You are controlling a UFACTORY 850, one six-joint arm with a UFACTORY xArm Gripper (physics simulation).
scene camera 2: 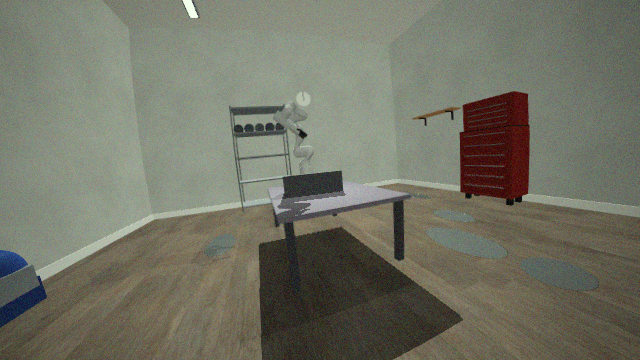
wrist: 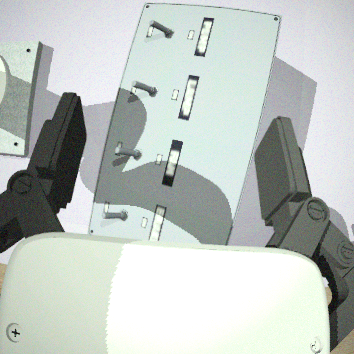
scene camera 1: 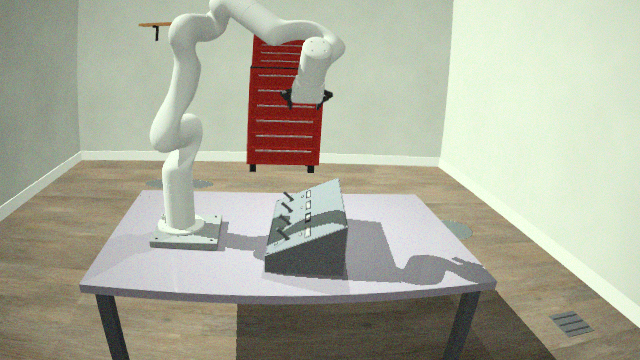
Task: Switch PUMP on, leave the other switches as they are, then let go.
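Note:
The sloped switch console (scene camera 1: 326,201) (scene camera 2: 313,184) (wrist: 230,75) stands on the table. Its face carries a column of levers: the far lever (scene camera 1: 288,196) (wrist: 161,29), the second lever (scene camera 1: 286,207) (wrist: 144,88), the third lever (scene camera 1: 284,219) (wrist: 128,151) and the near lever (scene camera 1: 283,233) (wrist: 115,215). All lean much alike. Each has a small square and a label beside it. The label lettering is too blurred to read, so I cannot tell which is PUMP. My gripper (scene camera 1: 304,106) (scene camera 2: 302,133) (wrist: 175,122) is open and empty, high above the console and touching no lever.
The arm's base plate (scene camera 1: 185,245) (wrist: 17,120) is bolted to the table (scene camera 1: 165,280) (scene camera 2: 360,194), left of the console in scene camera 1. A red tool cabinet (scene camera 1: 285,142) (scene camera 2: 494,150) and a shelf rack (scene camera 2: 257,111) stand away from the table.

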